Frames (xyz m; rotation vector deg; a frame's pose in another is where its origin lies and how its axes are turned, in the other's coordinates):
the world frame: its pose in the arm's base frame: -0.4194 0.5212 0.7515 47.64 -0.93 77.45
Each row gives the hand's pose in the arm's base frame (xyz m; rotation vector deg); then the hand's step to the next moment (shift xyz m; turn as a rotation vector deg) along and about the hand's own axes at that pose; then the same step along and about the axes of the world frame.
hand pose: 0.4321 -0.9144 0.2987 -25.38 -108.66 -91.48
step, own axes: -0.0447 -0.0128 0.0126 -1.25 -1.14 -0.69
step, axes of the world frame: 0.0006 -0.0403 -0.0264 -1.28 -1.17 -0.58
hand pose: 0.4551 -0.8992 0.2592 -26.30 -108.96 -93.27
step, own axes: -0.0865 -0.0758 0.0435 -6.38 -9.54 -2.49
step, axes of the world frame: -0.0193 -0.0704 -0.0990 -8.28 -5.40 -6.34
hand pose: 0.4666 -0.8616 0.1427 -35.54 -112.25 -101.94
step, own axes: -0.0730 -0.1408 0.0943 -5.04 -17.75 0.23
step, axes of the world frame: -0.0158 -0.0658 -0.1717 -10.89 -3.52 -14.48
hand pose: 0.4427 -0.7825 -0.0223 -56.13 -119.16 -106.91
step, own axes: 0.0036 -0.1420 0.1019 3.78 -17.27 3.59
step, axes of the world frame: 0.0058 -0.0236 -0.1731 -5.00 3.43 -16.99
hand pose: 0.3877 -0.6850 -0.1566 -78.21 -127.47 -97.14
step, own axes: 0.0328 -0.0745 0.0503 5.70 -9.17 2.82
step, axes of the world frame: 0.0091 0.0062 -0.0951 0.06 4.12 -10.37
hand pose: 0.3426 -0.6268 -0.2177 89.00 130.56 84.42
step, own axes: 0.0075 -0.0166 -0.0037 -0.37 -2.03 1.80
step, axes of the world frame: -0.0058 0.0118 -0.0131 -0.60 -0.99 -2.48
